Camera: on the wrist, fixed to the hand. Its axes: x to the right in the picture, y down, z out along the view.
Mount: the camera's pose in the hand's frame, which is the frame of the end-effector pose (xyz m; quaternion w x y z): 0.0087 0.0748 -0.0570 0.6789 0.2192 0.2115 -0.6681
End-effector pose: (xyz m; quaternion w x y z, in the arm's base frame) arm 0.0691 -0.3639 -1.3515 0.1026 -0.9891 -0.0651 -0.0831
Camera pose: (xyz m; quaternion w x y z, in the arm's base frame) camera 0.0799 -0.4477 -1.3093 0.2447 -0.5879 -0.7015 -0.3199
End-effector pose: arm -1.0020 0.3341 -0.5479 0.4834 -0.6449 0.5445 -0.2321
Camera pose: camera -1.0822 0.3094 -0.5912 0.1993 -0.6466 -0.0098 -0.7363
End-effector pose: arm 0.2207 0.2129 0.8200 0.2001 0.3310 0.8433 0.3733
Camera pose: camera 0.2119 0.2283 0.9128 0.1343 -0.3738 0.9177 0.0049
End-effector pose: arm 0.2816 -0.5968 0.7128 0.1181 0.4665 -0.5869 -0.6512
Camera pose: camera 0.2900 -0.6614 0.7812 0.3330 -0.8724 0.2045 0.2937
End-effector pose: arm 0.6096 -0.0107 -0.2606 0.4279 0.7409 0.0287 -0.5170
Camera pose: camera 0.6922 -0.0236 -0.2166 0.2234 -0.6869 -0.4916 0.4864
